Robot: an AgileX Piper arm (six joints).
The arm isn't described. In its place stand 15 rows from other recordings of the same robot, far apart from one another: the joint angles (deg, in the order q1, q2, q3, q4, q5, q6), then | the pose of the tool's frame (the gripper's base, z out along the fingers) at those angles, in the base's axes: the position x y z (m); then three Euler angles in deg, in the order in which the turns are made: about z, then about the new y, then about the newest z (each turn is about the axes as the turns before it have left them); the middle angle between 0 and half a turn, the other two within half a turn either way.
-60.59, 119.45, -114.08, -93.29, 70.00, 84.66 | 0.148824 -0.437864 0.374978 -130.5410 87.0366 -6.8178
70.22, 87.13, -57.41, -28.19, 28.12, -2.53 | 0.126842 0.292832 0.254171 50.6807 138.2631 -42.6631
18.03, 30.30, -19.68, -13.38, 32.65, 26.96 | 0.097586 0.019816 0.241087 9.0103 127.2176 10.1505
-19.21, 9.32, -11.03, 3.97, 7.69, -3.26 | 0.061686 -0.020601 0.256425 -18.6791 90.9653 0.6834
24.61, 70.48, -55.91, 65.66, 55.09, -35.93 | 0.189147 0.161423 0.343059 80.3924 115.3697 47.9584
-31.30, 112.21, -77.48, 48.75, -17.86, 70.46 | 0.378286 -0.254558 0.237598 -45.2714 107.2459 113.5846
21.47, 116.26, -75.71, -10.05, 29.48, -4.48 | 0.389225 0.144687 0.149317 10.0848 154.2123 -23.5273
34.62, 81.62, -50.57, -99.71, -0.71, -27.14 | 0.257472 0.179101 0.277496 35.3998 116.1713 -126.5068
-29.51, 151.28, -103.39, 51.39, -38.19, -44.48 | 0.449316 -0.304833 0.047313 -59.4622 104.6140 -8.2081
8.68, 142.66, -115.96, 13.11, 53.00, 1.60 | 0.505386 0.093830 0.105268 42.3906 160.9500 41.8159
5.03, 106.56, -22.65, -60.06, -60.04, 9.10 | 0.227754 0.088629 0.103808 60.3036 114.0121 -1.4104
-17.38, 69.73, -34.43, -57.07, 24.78, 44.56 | 0.206920 -0.098310 0.234157 -45.1212 130.9073 -28.9413
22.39, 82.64, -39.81, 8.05, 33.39, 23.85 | 0.222232 0.099137 0.185815 35.7222 160.4755 43.1754
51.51, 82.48, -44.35, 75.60, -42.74, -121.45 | 0.225868 0.187943 0.265708 8.6051 105.0763 -64.3096
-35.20, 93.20, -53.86, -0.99, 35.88, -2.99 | 0.248333 -0.176308 0.193870 -36.9140 160.2114 -5.4050
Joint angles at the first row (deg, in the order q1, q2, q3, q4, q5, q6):
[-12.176 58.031 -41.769 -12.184 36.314 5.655]
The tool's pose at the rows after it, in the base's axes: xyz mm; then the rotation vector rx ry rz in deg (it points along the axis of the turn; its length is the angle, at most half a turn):
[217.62 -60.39 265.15 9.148 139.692 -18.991]
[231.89 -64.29 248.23 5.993 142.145 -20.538]
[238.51 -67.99 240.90 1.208 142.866 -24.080]
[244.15 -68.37 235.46 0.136 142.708 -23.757]
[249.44 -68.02 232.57 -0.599 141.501 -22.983]
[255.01 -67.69 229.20 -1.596 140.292 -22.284]
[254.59 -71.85 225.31 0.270 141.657 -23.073]
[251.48 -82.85 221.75 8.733 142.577 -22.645]
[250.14 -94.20 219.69 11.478 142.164 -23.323]
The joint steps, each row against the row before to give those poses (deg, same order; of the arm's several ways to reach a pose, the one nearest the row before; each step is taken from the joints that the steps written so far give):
[-0.019 8.535 -0.001 -4.320 -5.979 0.906]
[0.001 4.888 0.001 -2.585 -2.576 0.004]
[-0.001 2.287 0.000 -4.479 -1.544 -0.002]
[0.000 1.630 0.000 -0.418 -1.867 -0.001]
[0.002 1.121 -0.001 -0.001 -2.443 0.003]
[-0.001 1.248 0.001 -0.120 -2.580 -0.099]
[-0.600 0.761 -0.001 -1.772 0.836 2.290]
[-2.281 0.644 0.001 -0.672 0.863 4.943]
[-2.591 0.661 -0.001 -0.096 -1.192 0.022]

